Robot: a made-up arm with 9 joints. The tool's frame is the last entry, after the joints. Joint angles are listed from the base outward.
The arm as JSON. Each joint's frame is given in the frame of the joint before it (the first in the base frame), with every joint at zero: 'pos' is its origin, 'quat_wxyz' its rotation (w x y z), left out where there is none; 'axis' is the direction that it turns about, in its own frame. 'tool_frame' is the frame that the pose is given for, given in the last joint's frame.
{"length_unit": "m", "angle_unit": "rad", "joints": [
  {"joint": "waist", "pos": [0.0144, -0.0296, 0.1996], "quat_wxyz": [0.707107, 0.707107, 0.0, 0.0], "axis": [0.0, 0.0, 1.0]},
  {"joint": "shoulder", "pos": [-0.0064, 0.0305, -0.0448], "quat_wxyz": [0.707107, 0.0, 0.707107, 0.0], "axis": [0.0, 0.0, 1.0]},
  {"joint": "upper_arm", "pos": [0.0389, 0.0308, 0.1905], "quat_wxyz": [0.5, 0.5, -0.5, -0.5], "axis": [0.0, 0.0, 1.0]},
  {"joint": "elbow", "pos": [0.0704, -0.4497, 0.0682], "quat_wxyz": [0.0, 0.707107, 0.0, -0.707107], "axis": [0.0, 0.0, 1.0]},
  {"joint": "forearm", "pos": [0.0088, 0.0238, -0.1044], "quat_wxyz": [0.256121, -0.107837, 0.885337, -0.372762], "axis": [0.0, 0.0, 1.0]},
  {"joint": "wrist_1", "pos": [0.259, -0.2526, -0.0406], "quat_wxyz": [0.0, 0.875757, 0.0, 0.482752], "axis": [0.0, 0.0, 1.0]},
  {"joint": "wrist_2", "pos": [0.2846, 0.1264, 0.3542], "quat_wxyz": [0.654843, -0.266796, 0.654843, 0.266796], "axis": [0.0, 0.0, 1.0]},
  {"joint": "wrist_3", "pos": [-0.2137, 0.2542, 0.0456], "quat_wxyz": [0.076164, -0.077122, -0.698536, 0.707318], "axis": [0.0, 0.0, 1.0]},
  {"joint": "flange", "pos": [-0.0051, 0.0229, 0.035], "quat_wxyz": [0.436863, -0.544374, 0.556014, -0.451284], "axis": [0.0, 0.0, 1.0]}
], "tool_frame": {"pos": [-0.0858, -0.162, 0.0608], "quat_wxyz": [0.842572, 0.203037, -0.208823, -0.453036]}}
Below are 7 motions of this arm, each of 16 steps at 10 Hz.
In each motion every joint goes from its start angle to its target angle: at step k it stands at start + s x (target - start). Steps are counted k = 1, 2, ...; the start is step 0. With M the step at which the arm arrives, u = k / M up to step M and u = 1 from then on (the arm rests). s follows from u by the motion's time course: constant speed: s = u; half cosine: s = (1 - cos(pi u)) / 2; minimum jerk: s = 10 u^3 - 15 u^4 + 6 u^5.
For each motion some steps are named. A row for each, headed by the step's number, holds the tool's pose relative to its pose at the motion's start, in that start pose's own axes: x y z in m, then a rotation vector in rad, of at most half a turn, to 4 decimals.
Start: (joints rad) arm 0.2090 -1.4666 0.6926 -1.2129 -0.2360 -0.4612 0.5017 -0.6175 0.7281
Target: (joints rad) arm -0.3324 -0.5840 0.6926 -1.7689 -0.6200 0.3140 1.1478 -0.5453 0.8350
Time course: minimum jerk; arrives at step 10
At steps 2, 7, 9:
2: -0.0125 -0.0403 0.0111 0.0521 0.0013 0.0286
7: -0.2761 -0.2685 -0.0261 0.4539 -0.1262 0.2455
9: -0.3094 -0.2415 -0.0590 0.4777 -0.1520 0.2404

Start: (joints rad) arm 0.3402 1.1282 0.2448 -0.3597 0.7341 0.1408 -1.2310 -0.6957 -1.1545
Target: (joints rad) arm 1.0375 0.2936 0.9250 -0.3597 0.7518 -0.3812 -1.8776 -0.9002 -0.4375
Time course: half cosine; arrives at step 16
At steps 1, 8, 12, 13, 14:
1: -0.0058 0.0068 0.0048 0.0092 -0.0034 0.0137
8: -0.3949 0.2190 0.3272 0.4659 -0.2494 0.7033
12: -0.7257 0.1264 0.5923 0.7875 -0.5382 1.1242
13: -0.7797 0.0863 0.6340 0.8443 -0.5999 1.1845
14: -0.8181 0.0522 0.6632 0.8867 -0.6478 1.2259

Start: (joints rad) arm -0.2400 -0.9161 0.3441 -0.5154 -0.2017 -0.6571 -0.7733 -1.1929 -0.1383
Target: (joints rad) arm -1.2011 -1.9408 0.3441 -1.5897 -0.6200 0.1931 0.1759 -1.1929 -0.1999
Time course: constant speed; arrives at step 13
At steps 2, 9, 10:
2: -0.1337 -0.1093 0.1090 0.0912 -0.1232 0.0021
9: -0.7150 -0.2161 0.3440 0.1885 -0.6904 0.4456
10: -0.7865 -0.2118 0.3526 0.1698 -0.7641 0.5566

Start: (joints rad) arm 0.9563 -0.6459 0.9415 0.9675 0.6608 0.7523 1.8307 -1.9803 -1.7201
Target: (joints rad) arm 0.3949 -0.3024 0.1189 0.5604 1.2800 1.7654 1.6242 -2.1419 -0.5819
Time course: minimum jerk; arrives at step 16
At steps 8, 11, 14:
8: -0.4201 -0.3106 -0.5859 0.5783 -0.2736 0.3365
11: -0.8590 -0.1976 -0.9123 0.7155 -0.4171 0.3092
14: -1.0940 -0.0454 -0.9797 0.7408 -0.4126 0.2477

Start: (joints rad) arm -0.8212 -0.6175 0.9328 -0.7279 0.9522 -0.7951 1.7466 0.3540 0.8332
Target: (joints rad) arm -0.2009 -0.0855 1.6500 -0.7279 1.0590 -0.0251 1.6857 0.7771 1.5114
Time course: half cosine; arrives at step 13
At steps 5, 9, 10, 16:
5: 0.4834 -0.3481 -0.1575 0.0565 0.1800 -0.2951
9: 0.7314 -1.1574 -0.3922 0.2836 0.3524 -0.7176
10: 0.7088 -1.3248 -0.4332 0.3448 0.3646 -0.7978
16: 0.6411 -1.5489 -0.4855 0.4364 0.3660 -0.9071

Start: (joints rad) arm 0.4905 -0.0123 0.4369 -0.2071 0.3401 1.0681 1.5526 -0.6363 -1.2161
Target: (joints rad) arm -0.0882 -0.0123 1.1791 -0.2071 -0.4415 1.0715 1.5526 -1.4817 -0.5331
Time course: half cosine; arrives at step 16
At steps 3, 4, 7, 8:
3: 0.0165 0.0880 -0.0077 -0.1142 0.0088 0.1009
4: 0.0264 0.1529 -0.0193 -0.2001 0.0204 0.1739
7: 0.0453 0.4091 -0.1224 -0.5670 0.1124 0.4563
8: 0.0436 0.4971 -0.1847 -0.7119 0.1651 0.5536

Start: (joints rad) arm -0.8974 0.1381 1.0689 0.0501 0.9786 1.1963 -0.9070 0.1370 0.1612
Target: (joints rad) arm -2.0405 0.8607 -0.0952 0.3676 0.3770 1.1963 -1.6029 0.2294 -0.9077
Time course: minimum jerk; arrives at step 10
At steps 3, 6, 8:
3: -0.0945 0.2244 0.1107 -0.3826 -0.1853 0.0089
6: -0.4313 0.6287 -0.0283 -1.3892 -0.8557 0.1473
8: -0.5665 0.6162 -0.1389 -1.7517 -1.2377 0.2640

